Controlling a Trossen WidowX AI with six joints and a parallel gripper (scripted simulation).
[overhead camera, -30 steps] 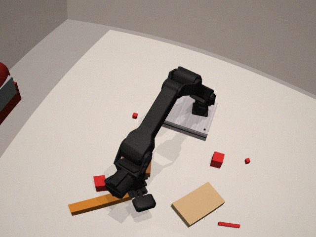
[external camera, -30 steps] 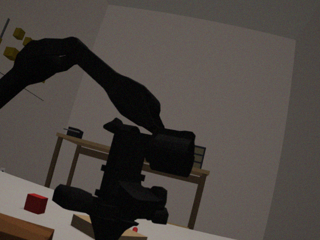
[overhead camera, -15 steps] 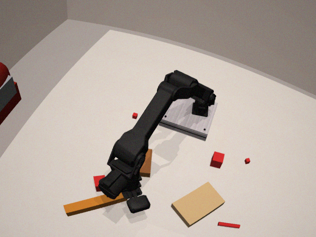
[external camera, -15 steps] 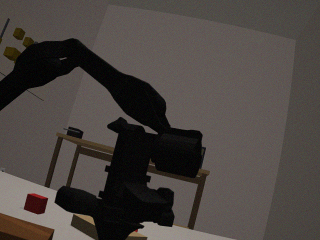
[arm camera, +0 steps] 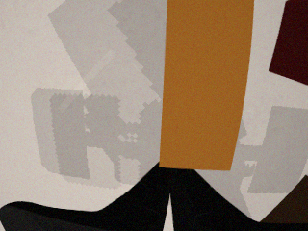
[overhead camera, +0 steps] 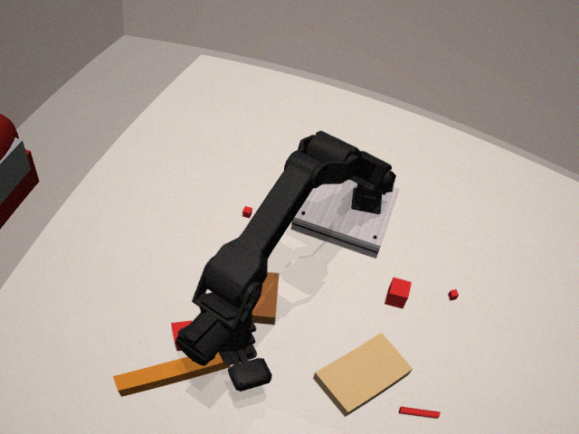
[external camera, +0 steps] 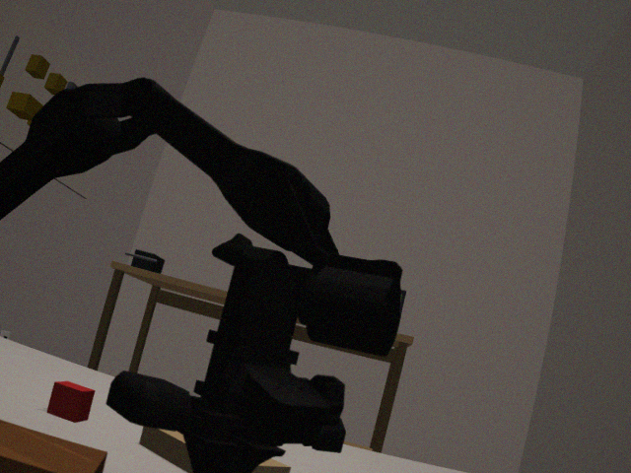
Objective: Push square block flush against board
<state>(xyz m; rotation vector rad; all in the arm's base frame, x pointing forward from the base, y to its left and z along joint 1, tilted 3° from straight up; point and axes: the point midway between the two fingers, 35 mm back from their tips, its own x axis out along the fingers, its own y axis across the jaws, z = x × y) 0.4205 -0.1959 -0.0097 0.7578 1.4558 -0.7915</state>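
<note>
Now: the square brown block 14 cm behind my gripper tip. Also, from my gripper tip: tan slab (23 cm to the left, 2 cm behind); then thin red stick (35 cm to the left, 5 cm ahead); then long orange board (10 cm to the right, 6 cm ahead).
</note>
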